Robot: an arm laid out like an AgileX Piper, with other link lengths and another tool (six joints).
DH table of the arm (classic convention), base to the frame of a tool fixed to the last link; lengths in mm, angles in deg. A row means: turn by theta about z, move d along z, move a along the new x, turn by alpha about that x. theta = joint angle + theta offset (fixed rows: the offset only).
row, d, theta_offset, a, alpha
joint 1, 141.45, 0, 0, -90
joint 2, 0, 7.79, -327.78, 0
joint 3, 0, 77.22, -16.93, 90
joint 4, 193.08, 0, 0, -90
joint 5, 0, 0, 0, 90
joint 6, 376.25, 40.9, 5.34, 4.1
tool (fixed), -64.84, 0, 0, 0
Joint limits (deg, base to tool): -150..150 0..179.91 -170..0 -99.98..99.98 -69.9..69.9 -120..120
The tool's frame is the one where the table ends.
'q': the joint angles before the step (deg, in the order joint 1, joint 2, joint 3, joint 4, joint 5, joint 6). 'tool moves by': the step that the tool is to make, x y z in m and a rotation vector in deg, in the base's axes. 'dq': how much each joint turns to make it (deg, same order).
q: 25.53 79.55 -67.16 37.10 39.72 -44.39
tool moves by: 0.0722 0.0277 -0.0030 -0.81 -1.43 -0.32
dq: -0.11 12.86 -13.21 -1.25 -0.70 -0.08
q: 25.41 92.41 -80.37 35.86 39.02 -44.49
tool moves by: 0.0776 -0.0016 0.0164 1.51 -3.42 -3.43
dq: -3.94 9.34 -13.92 -0.12 0.99 0.13
